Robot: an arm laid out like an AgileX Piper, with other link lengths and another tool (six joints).
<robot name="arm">
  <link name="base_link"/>
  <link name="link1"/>
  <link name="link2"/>
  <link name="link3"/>
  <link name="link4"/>
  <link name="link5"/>
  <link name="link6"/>
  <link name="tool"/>
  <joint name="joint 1" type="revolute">
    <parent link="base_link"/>
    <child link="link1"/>
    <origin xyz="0 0 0.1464"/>
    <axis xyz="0 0 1"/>
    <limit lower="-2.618" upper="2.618"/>
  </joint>
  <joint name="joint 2" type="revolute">
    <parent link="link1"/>
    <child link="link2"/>
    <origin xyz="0 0 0"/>
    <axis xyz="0 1 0"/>
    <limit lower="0" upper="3.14"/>
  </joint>
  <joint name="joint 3" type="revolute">
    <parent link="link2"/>
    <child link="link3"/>
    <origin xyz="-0.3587 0 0.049"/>
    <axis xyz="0 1 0"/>
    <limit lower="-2.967" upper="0"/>
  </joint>
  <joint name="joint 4" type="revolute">
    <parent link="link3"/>
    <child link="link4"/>
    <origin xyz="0.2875 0 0.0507"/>
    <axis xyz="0.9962 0 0.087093"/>
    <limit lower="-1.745" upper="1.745"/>
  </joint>
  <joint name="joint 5" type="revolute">
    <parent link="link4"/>
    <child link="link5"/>
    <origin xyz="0 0 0"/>
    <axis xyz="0 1 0"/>
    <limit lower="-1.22" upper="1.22"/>
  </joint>
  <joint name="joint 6" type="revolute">
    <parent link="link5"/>
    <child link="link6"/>
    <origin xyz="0.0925 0 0.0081"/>
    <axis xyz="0.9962 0 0.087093"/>
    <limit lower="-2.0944" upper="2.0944"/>
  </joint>
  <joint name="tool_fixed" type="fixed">
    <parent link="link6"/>
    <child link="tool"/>
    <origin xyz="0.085 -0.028 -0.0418" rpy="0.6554 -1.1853 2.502"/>
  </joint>
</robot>
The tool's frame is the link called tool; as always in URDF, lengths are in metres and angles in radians.
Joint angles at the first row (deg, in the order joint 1, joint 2, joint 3, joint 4, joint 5, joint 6):
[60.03 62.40 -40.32 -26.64 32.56 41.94]
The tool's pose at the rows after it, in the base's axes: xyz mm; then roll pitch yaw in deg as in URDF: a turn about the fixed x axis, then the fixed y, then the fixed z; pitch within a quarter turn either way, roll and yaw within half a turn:
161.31 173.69 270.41 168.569 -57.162 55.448
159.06 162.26 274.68 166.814 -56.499 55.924
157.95 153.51 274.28 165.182 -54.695 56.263
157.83 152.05 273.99 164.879 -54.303 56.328
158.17 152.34 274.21 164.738 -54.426 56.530
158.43 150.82 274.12 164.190 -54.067 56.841
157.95 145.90 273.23 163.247 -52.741 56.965
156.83 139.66 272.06 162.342 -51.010 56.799
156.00 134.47 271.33 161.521 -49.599 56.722
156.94 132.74 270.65 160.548 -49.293 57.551
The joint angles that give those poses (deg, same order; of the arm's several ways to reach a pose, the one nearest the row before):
[60.03 61.27 -40.32 -26.64 33.47 41.94]
[60.03 59.65 -40.32 -27.26 36.11 41.94]
[60.03 59.27 -40.32 -27.79 38.64 41.94]
[60.03 59.27 -40.32 -27.89 39.10 41.94]
[60.03 59.27 -40.32 -28.00 38.96 41.94]
[60.03 59.27 -40.32 -28.25 39.39 41.94]
[60.03 59.27 -40.32 -28.57 40.93 41.94]
[60.03 59.27 -40.32 -28.81 42.94 41.94]
[60.03 59.27 -40.32 -29.07 44.58 41.94]
[60.03 59.27 -40.09 -29.69 44.70 41.94]

